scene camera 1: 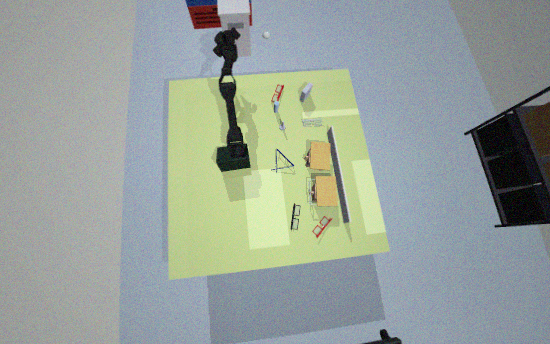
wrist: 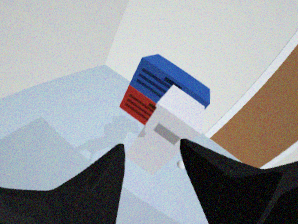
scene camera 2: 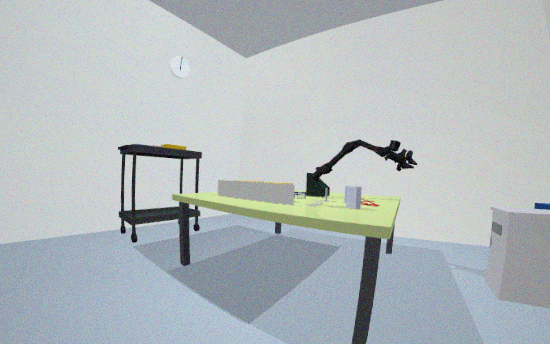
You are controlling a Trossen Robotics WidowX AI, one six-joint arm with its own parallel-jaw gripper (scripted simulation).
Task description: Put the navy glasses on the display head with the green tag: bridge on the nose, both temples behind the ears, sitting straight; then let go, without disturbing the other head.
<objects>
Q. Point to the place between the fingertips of my gripper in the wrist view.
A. At 152,147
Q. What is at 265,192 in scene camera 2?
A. A long grey panel.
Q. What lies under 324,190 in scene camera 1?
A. A display head.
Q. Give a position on a long grey panel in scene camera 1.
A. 344,204
</objects>
